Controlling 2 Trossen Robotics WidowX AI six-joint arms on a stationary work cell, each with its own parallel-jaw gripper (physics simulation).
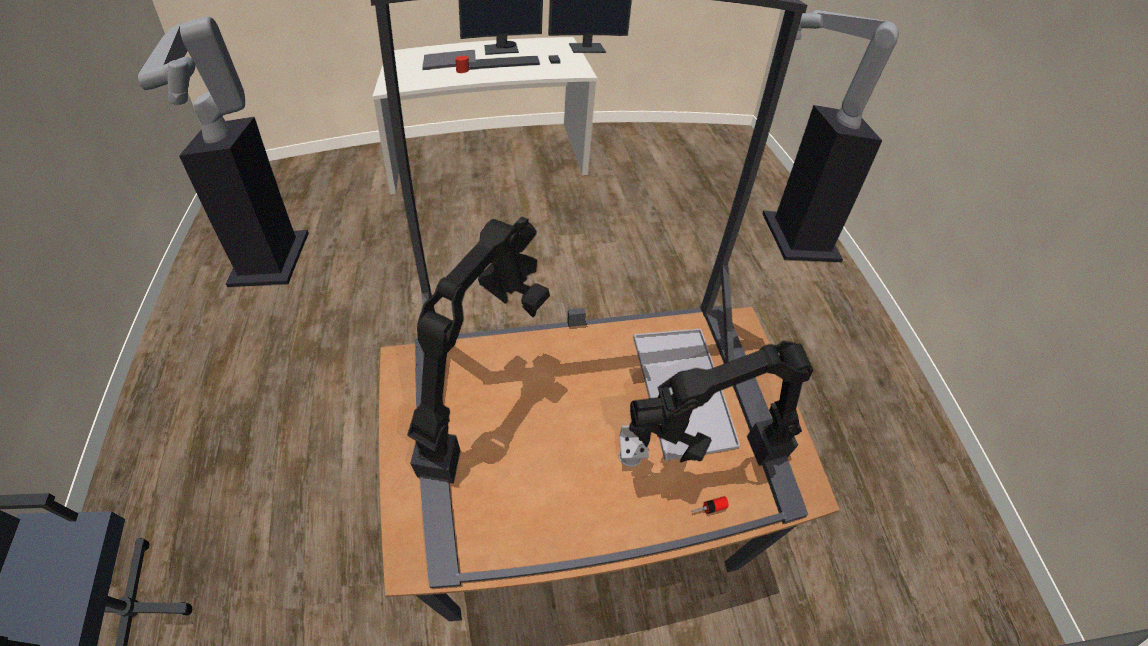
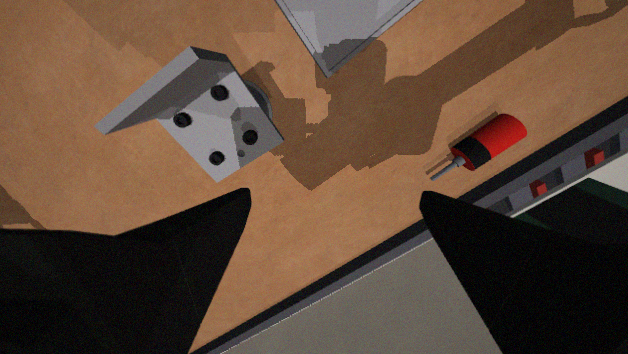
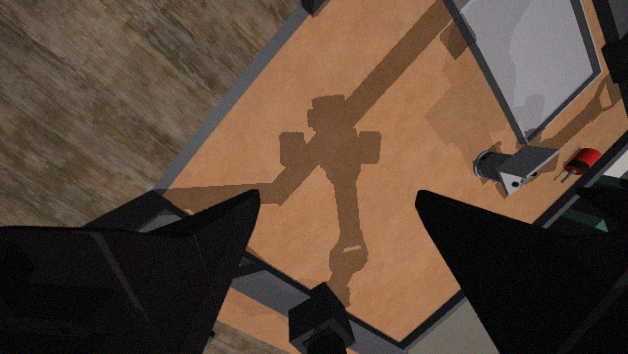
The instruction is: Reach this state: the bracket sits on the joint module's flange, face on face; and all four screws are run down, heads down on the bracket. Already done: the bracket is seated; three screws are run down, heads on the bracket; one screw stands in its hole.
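Places are measured from the left arm's base along level axes (x back, y right, z up), in millimetres.
Pixels of known places: left gripper, fingertip midpoint: (image 1: 664, 453) (image 2: 335, 197) (image 3: 598, 186); right gripper, fingertip midpoint: (image 1: 519, 309) (image 3: 337, 197); left arm's base, origin of the base link: (image 1: 777, 434); right arm's base, origin of the base link: (image 1: 433, 449) (image 3: 323, 342).
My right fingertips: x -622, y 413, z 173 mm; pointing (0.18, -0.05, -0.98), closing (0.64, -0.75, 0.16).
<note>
Ahead of a thing's pixels: the offset from my right fingertips to its top centre. Level surfaces: height alone.
The bracket (image 1: 630, 437) (image 2: 200, 137) (image 3: 531, 159) sits on the joint module {dx +227, dy -340, dz -186 mm} (image 1: 631, 462) (image 2: 261, 97) (image 3: 492, 165). Four dark screw heads {dx +248, dy -326, dz -178 mm} (image 2: 219, 92) {dx +213, dy -319, dz -178 mm} (image 2: 182, 119) {dx +241, dy -361, dz -173 mm} (image 2: 249, 136) {dx +206, dy -354, dz -178 mm} (image 2: 216, 158) show at its holes; which one stands higher cannot be told. The red screwdriver {dx +383, dy -541, dz -216 mm} (image 1: 716, 504) (image 2: 500, 135) (image 3: 585, 160) lies on the table near its front edge. My left gripper (image 1: 667, 444) (image 2: 335, 197) is open and empty, above the table beside the bracket. My right gripper (image 1: 516, 295) (image 3: 337, 197) is open and empty, high over the back left of the table.
A grey tray {dx +440, dy -174, dz -235 mm} (image 1: 714, 425) (image 2: 350, 25) (image 3: 545, 55) lies on the right of the table {dz -250 mm} (image 1: 529, 498), behind the bracket and partly under my left arm. Frame posts (image 1: 754, 172) (image 1: 405, 172) rise at the table's sides. A small dark block {dx +189, dy +127, dz -194 mm} (image 1: 576, 317) stands at the back edge.
</note>
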